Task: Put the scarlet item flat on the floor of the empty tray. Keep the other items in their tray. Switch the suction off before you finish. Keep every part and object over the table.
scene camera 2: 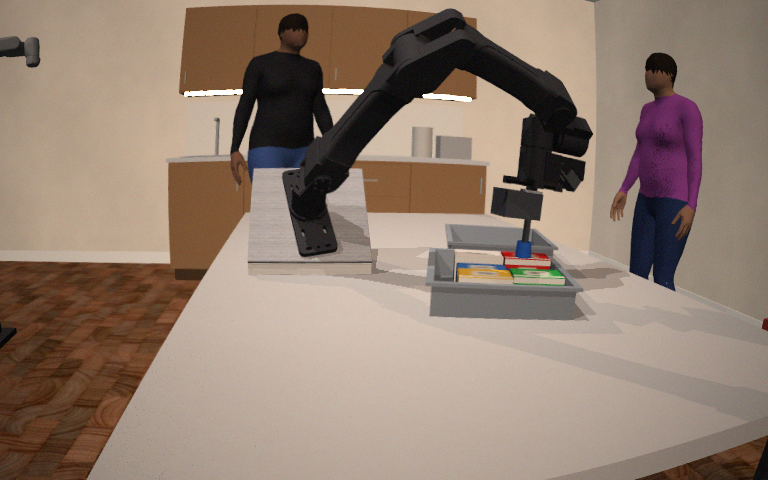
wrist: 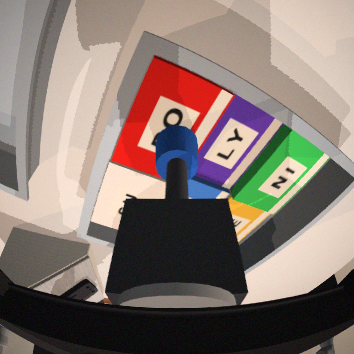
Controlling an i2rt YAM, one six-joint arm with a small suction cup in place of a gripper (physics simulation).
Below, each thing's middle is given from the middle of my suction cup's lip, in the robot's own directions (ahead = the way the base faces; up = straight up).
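Labels:
Relative to the cream box [scene camera 2: 460,256], my suction cup is 30 mm higher, 40 mm to the right and 70 mm past it. Distances from my suction cup: scarlet box [wrist: 169,94], 30 mm below, 10 mm to the left and 10 mm ahead; yellow box [scene camera 2: 463,275], 40 mm below, 60 mm to the right and 110 mm behind.

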